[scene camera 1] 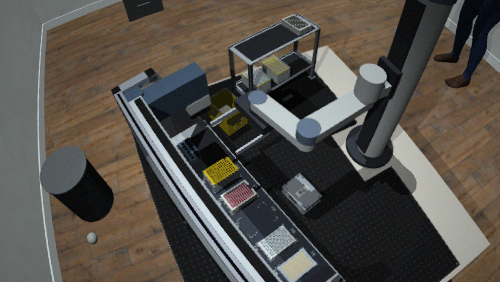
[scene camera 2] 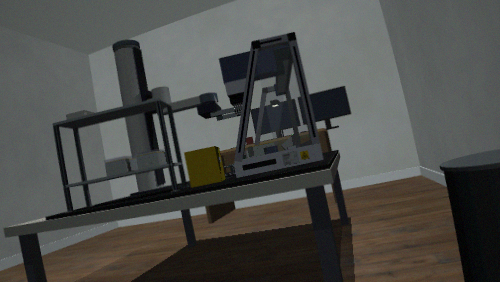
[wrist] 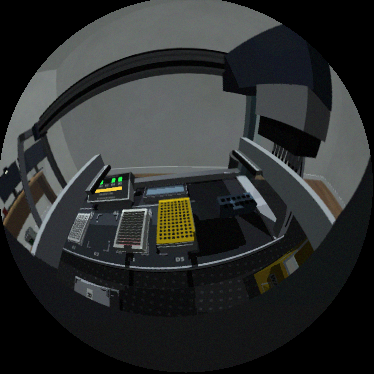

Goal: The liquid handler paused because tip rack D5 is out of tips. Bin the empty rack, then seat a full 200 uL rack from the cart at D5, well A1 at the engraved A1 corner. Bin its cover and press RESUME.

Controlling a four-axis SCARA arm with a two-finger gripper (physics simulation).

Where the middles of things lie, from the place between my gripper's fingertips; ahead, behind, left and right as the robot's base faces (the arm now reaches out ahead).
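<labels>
With the yellow waste bin (scene camera 2: 204, 166) in sight, I find my gripper 230 mm above it. My gripper is also 120 mm past the bin and 290 mm to the left of it.
</labels>
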